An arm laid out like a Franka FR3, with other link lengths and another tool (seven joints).
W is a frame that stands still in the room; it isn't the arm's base.
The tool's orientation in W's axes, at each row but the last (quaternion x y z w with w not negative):
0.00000, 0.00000, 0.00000, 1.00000
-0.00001, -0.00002, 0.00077, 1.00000
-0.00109, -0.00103, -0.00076, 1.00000
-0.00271, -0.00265, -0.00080, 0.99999
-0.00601, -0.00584, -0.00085, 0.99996
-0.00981, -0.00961, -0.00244, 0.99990
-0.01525, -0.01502, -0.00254, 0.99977
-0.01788, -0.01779, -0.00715, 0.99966
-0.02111, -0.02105, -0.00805, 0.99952
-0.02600, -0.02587, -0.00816, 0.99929
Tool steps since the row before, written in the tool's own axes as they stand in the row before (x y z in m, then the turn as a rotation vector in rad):
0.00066, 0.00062, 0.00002, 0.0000, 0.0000, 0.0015
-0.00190, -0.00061, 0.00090, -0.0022, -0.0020, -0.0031
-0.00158, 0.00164, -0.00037, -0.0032, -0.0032, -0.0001
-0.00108, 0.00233, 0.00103, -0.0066, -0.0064, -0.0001
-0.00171, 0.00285, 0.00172, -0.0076, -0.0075, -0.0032
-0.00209, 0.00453, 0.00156, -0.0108, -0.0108, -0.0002
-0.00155, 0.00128, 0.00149, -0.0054, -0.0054, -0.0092
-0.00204, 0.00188, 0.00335, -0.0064, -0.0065, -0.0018
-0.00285, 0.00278, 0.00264, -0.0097, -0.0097, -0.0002
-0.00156, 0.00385, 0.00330, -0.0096, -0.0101, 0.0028
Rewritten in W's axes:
0.00066, 0.00062, 0.00002, 0.0000, 0.0000, 0.0015
-0.00190, -0.00061, 0.00090, -0.0022, -0.0020, -0.0031
-0.00158, 0.00164, -0.00038, -0.0032, -0.0032, -0.0001
-0.00108, 0.00234, 0.00101, -0.0066, -0.0064, -0.0001
-0.00172, 0.00287, 0.00167, -0.0076, -0.0075, -0.0032
-0.00210, 0.00457, 0.00143, -0.0108, -0.0108, -0.0002
-0.00159, 0.00133, 0.00140, -0.0052, -0.0057, -0.0092
-0.00213, 0.00203, 0.00321, -0.0064, -0.0065, -0.0018
-0.00291, 0.00293, 0.00240, -0.0098, -0.0096, -0.0002
-0.00166, 0.00404, 0.00301, -0.0099, -0.0098, 0.0028

